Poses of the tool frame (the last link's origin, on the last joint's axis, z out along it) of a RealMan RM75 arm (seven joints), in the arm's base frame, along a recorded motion.
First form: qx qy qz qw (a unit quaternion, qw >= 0); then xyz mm.
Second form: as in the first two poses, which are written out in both.
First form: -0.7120, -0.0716, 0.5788, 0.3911, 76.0, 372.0, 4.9
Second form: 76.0, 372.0, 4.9, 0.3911, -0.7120, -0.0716, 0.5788
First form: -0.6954, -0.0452, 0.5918, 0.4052, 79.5, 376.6, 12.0
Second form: 79.5, 376.6, 12.0, 0.4052, -0.6954, -0.0452, 0.5918
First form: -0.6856, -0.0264, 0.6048, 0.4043, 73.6, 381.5, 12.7
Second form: 73.6, 381.5, 12.7, 0.4043, -0.6856, -0.0264, 0.6048
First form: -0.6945, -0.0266, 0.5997, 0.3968, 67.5, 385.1, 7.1
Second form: 67.5, 385.1, 7.1, 0.3968, -0.6945, -0.0266, 0.5997
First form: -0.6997, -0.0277, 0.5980, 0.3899, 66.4, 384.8, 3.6
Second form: 66.4, 384.8, 3.6, 0.3899, -0.6997, -0.0277, 0.5980
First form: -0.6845, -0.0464, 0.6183, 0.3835, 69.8, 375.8, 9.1
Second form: 69.8, 375.8, 9.1, 0.3835, -0.6845, -0.0464, 0.6183
